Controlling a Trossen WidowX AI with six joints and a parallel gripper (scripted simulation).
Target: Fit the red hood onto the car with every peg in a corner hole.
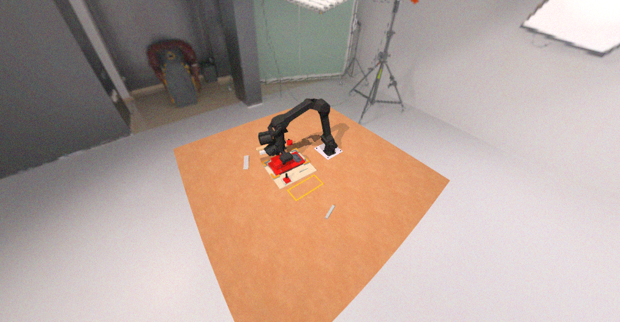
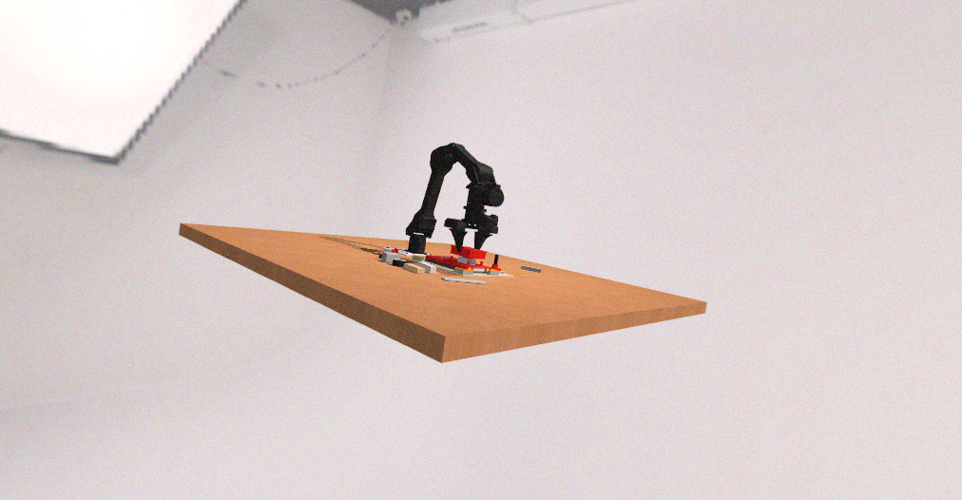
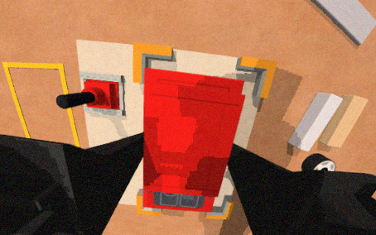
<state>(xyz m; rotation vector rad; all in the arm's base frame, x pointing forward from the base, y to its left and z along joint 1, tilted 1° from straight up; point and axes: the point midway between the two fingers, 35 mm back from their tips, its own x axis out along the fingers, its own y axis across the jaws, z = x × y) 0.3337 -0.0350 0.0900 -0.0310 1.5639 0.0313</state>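
Now: gripper tip 30 mm above the grey engine block. Also, from my gripper tip: red hood 10 mm above; then cream jig 30 mm behind, 10 mm to the left, 50 mm below.
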